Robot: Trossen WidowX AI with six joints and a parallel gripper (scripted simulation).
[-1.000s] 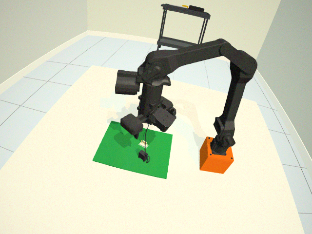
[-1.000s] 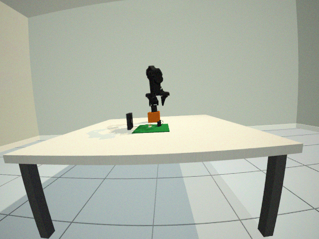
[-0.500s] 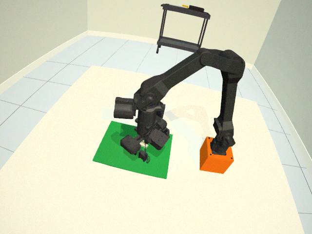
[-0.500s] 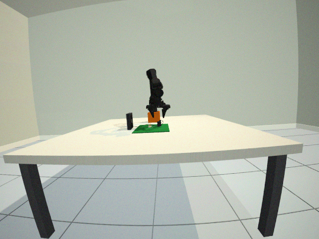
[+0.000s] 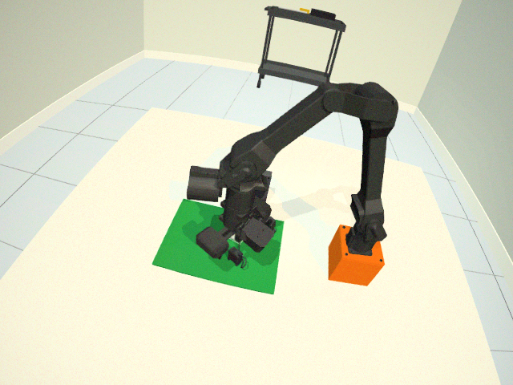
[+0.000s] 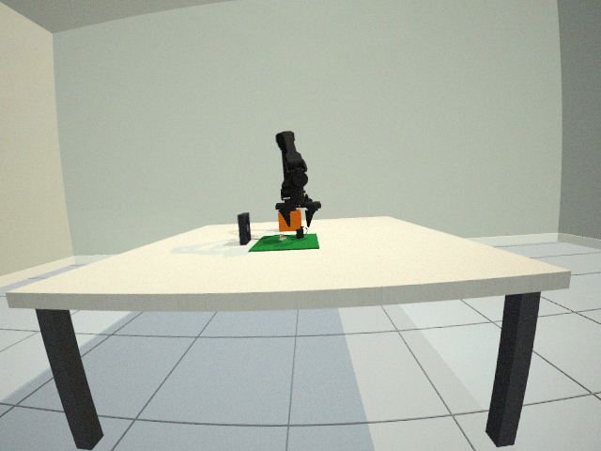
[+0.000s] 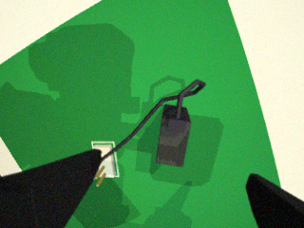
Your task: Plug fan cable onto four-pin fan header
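Right now my gripper tip is 30 mm above the dark plug and 10 mm past it. Round my gripper tip: green board (70 mm below, 50 mm to the right, 30 mm ahead); then white four-pin fan header (70 mm to the right, 50 mm below, 10 mm behind); then fan (210 mm to the right, 10 mm behind, 10 mm above).
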